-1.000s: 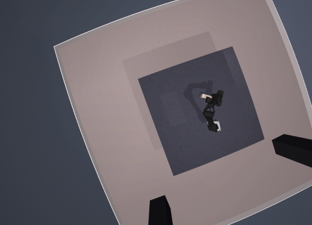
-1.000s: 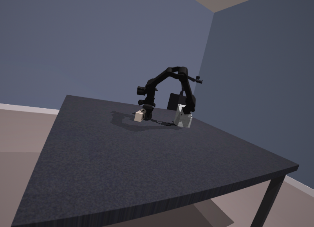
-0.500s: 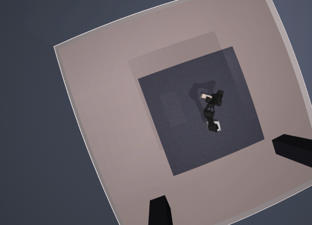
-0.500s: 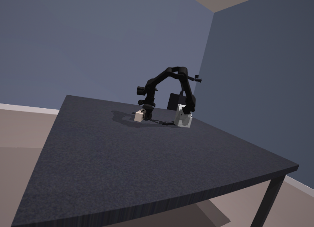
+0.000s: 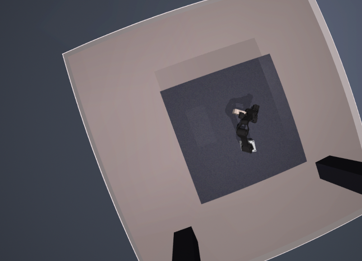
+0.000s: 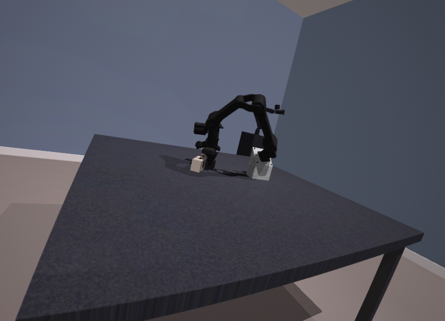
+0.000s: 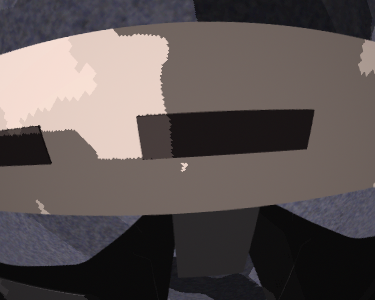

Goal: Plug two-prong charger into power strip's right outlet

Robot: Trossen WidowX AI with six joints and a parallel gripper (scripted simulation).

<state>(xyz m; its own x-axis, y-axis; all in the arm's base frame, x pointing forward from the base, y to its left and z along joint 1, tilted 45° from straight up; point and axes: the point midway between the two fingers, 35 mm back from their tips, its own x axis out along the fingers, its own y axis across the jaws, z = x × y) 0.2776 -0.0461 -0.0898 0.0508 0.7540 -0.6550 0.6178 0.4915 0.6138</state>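
My gripper tip is 1 cm to the left of the black two-prong charger, 1 cm below it and 1 cm short of it.
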